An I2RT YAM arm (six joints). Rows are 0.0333 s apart.
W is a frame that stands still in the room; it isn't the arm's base.
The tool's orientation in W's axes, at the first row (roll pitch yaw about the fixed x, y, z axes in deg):
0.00 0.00 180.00
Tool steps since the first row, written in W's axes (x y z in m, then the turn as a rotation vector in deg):
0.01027 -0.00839 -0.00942 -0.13 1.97 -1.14
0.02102 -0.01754 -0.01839 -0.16 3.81 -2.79
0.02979 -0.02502 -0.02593 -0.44 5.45 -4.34
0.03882 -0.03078 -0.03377 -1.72 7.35 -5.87
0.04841 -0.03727 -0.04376 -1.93 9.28 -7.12
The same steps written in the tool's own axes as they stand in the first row. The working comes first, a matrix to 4 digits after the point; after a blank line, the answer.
The tool's axes in the first row as the columns of a matrix, in W's axes (used below as rounded here):
-1.0000 0.0000 0.0000
0.0000 -1.0000 0.0000
0.0000 0.0000 1.0000

-0.01027 0.00839 -0.00942 0.13 -1.97 -1.14
-0.02102 0.01754 -0.01839 0.16 -3.81 -2.79
-0.02979 0.02502 -0.02593 0.44 -5.45 -4.34
-0.03882 0.03078 -0.03377 1.72 -7.35 -5.87
-0.04841 0.03727 -0.04376 1.93 -9.28 -7.12

